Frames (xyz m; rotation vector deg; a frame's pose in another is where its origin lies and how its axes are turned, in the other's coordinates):
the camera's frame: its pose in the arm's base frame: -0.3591 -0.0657 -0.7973 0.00 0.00 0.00
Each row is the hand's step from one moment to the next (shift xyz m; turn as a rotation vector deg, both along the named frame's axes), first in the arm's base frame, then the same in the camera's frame.
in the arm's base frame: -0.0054 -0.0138 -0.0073 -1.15 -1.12 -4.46
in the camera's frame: -0.0054 -0.0138 -0.0073 -1.15 -1.12 -4.46
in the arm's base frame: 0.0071 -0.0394 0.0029 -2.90 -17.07 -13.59
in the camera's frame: 0.0071 -0.0394 0.0029 -2.90 -17.07 -13.59
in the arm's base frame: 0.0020 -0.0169 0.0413 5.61 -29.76 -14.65
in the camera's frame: 0.0020 -0.0169 0.0413 5.61 -29.76 -14.65
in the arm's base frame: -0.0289 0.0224 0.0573 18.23 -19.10 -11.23
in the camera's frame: -0.0289 0.0224 0.0573 18.23 -19.10 -11.23
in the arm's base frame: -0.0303 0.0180 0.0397 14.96 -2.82 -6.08
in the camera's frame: -0.0303 0.0180 0.0397 14.96 -2.82 -6.08
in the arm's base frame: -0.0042 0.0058 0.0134 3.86 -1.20 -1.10
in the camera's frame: -0.0042 0.0058 0.0134 3.86 -1.20 -1.10
